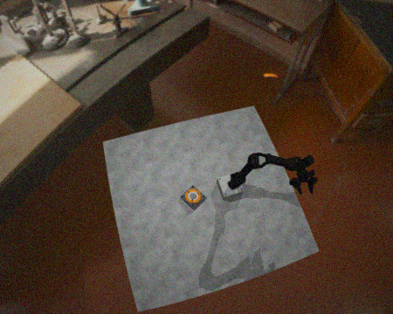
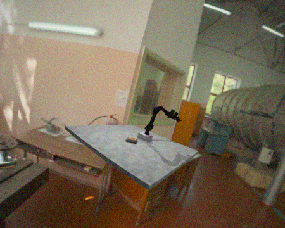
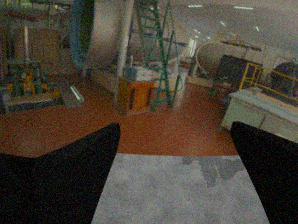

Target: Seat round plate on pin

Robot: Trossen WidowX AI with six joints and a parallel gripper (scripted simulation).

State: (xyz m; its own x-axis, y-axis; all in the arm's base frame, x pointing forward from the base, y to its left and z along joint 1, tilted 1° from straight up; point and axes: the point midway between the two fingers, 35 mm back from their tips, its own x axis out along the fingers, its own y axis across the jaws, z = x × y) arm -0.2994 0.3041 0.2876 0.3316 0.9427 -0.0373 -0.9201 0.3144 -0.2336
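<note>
Right now the round plate is 580 mm ahead of my gripper tip, 370 mm to the right of it and 330 mm below it.
</note>
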